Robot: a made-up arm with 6 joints.
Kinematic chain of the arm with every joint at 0, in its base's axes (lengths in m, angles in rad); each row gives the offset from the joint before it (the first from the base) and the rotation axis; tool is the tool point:
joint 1: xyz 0 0 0.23 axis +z
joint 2: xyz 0 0 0 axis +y
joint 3: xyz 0 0 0.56 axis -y
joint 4: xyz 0 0 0 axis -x
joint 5: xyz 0.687 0 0 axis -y
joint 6: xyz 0 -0.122 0 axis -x
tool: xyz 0 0 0
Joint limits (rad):
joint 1: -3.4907..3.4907
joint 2: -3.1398..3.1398
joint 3: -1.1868..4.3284
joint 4: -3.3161..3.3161
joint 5: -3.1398..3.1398
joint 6: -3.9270..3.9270
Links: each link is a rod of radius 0.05 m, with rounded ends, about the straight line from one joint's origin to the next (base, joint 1, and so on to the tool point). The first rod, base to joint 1, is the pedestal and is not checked.
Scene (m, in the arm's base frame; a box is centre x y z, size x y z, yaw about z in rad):
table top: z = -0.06
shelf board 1: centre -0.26 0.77 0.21 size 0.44 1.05 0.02 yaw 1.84
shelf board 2: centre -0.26 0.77 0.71 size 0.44 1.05 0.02 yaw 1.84
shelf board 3: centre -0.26 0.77 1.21 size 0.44 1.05 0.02 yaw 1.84
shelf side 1: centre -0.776 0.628 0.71 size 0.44 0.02 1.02 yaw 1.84
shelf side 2: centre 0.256 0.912 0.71 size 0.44 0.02 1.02 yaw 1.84
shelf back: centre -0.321 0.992 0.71 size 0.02 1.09 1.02 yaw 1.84
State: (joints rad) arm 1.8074 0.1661 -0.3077 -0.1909 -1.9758 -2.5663
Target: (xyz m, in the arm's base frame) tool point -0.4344 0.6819 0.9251
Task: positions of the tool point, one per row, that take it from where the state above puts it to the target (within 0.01 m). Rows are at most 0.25 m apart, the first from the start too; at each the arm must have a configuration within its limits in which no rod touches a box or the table.
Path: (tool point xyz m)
1: -0.0132 0.5877 0.4613
2: 0.0168 0.4739 0.4482
3: -0.1371 0.4875 0.6022
4: -0.2658 0.4208 0.7648
5: -0.3296 0.3021 0.9251
6: -0.3869 0.4095 0.9515
7: -0.4248 0.5385 0.9518
8: -0.4344 0.6819 0.9251

